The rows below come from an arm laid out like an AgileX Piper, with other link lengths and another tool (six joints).
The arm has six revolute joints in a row. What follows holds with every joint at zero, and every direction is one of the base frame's.
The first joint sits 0.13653 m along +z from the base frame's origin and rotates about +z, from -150 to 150 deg.
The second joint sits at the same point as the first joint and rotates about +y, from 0 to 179.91 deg.
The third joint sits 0.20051 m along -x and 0.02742 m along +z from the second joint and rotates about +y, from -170 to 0 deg.
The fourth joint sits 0.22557 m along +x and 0.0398 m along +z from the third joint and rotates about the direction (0.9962, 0, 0.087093), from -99.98 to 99.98 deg.
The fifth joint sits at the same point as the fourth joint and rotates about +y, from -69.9 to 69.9 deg.
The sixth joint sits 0.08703 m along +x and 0.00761 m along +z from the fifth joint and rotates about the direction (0.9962, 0, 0.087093), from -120 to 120 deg.
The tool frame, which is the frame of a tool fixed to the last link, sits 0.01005 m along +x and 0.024 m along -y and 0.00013 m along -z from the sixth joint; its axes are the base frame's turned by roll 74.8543, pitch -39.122 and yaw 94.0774 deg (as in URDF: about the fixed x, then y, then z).
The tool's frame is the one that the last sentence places.
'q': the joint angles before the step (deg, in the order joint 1, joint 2, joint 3, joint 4, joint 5, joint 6). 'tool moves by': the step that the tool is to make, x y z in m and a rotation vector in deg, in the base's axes. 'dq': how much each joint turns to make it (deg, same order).
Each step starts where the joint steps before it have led.
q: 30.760, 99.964, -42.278, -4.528, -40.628, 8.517
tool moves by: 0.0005, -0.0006, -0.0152, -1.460, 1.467, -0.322
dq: -0.004, 3.218, -0.047, 0.739, -1.117, -1.030
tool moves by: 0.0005, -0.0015, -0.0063, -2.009, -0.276, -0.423
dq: 0.011, 1.487, 0.010, 1.367, -0.609, -2.738
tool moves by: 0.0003, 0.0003, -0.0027, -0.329, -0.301, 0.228
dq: -0.016, 0.838, -0.070, -0.141, -0.847, -0.406
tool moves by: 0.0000, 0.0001, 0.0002, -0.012, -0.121, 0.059
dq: 0.006, -0.007, 0.005, -0.043, -0.095, -0.055
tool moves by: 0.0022, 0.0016, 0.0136, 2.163, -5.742, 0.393
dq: 0.001, -0.761, -0.100, 0.002, -5.143, -1.304
